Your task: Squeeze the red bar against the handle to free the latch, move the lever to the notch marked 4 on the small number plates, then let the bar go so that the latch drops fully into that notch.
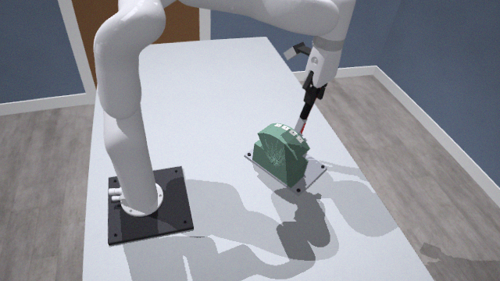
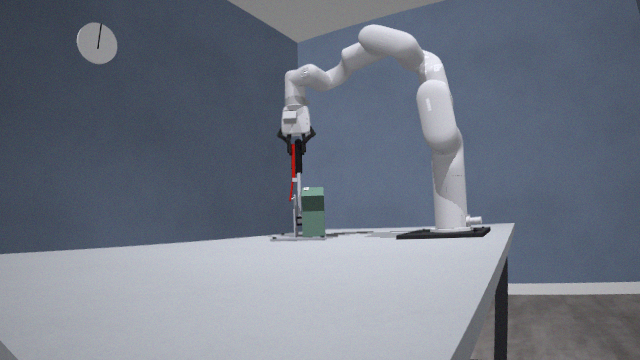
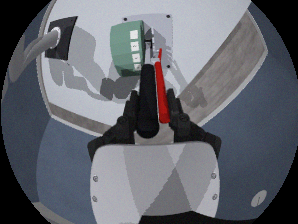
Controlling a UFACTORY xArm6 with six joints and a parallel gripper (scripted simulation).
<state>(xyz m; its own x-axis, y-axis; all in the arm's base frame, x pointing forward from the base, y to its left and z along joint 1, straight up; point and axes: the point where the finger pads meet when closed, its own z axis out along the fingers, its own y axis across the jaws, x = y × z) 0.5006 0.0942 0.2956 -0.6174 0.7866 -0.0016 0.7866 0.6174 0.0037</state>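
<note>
Now: hand 2 cm to the right of the red bar and 11 cm above it.
</note>
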